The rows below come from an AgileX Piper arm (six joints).
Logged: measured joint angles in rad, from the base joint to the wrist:
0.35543 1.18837 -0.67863 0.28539 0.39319 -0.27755
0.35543 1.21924 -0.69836 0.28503 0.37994 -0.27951
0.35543 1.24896 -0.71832 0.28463 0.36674 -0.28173
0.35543 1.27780 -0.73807 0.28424 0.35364 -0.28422
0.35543 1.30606 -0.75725 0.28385 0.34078 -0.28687
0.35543 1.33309 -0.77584 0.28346 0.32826 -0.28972
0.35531 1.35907 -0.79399 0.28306 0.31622 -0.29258
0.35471 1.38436 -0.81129 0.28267 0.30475 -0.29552
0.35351 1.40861 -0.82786 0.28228 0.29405 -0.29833
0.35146 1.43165 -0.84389 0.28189 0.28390 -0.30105
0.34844 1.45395 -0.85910 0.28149 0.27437 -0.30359
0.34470 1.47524 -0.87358 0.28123 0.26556 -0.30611
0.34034 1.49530 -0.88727 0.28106 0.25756 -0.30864
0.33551 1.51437 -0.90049 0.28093 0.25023 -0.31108
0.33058 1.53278 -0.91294 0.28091 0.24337 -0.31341
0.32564 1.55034 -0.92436 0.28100 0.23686 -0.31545
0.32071 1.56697 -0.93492 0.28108 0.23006 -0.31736
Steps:
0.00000 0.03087 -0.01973 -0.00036 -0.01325 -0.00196
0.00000 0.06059 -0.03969 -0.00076 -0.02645 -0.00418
0.00000 0.08943 -0.05944 -0.00115 -0.03955 -0.00667
0.00000 0.11769 -0.07862 -0.00154 -0.05241 -0.00932
0.00000 0.14472 -0.09721 -0.00193 -0.06493 -0.01217
-0.00012 0.17070 -0.11536 -0.00233 -0.07697 -0.01503
-0.00072 0.19599 -0.13266 -0.00272 -0.08844 -0.01797
-0.00192 0.22024 -0.14923 -0.00311 -0.09914 -0.02078
-0.00397 0.24328 -0.16526 -0.00350 -0.10929 -0.02350
-0.00699 0.26558 -0.18047 -0.00390 -0.11882 -0.02604
-0.01073 0.28687 -0.19495 -0.00416 -0.12763 -0.02856
-0.01509 0.30693 -0.20864 -0.00433 -0.13563 -0.03109
-0.01992 0.32600 -0.22186 -0.00446 -0.14296 -0.03353
-0.02485 0.34441 -0.23431 -0.00448 -0.14982 -0.03586
-0.02979 0.36197 -0.24573 -0.00439 -0.15633 -0.03790
-0.03472 0.37860 -0.25629 -0.00431 -0.16313 -0.03981

